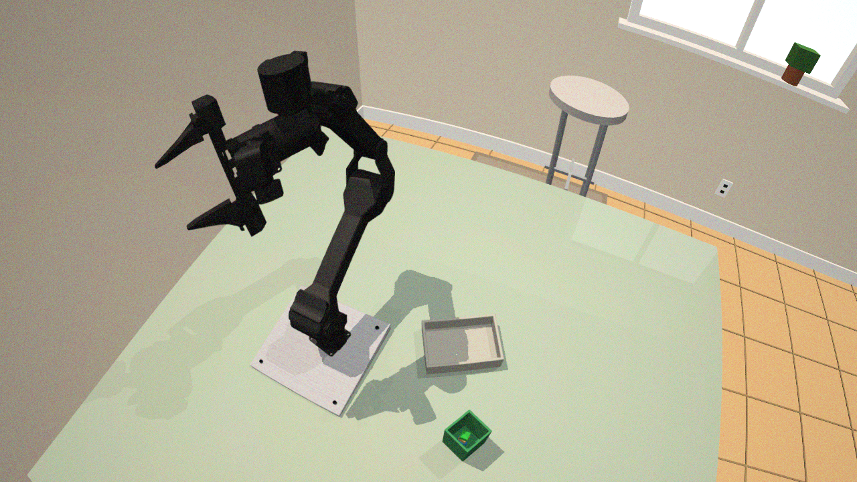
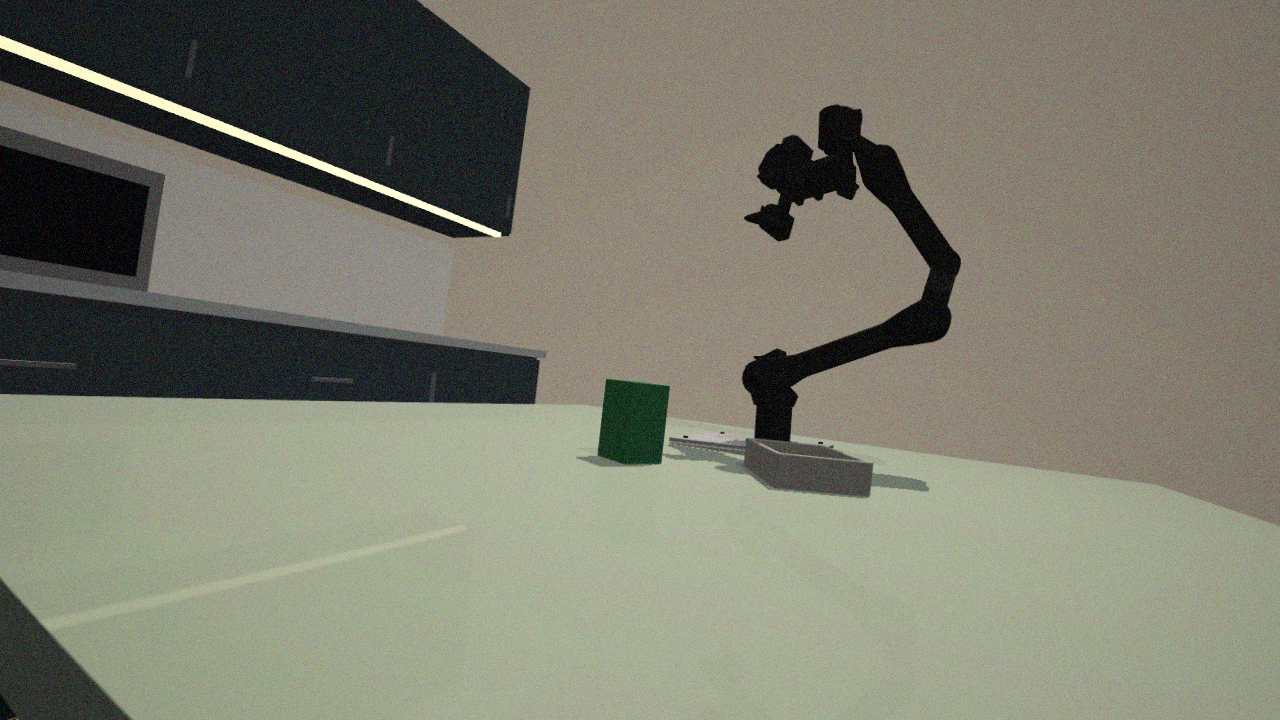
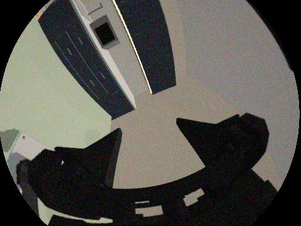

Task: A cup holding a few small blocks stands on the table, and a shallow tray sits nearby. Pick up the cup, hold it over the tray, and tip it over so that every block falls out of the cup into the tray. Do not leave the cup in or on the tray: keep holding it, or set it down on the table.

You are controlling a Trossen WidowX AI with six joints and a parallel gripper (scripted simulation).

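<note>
The green cup lies 40 cm ahead of my gripper tip, 9 cm to the left of it and 43 cm below it.
</note>
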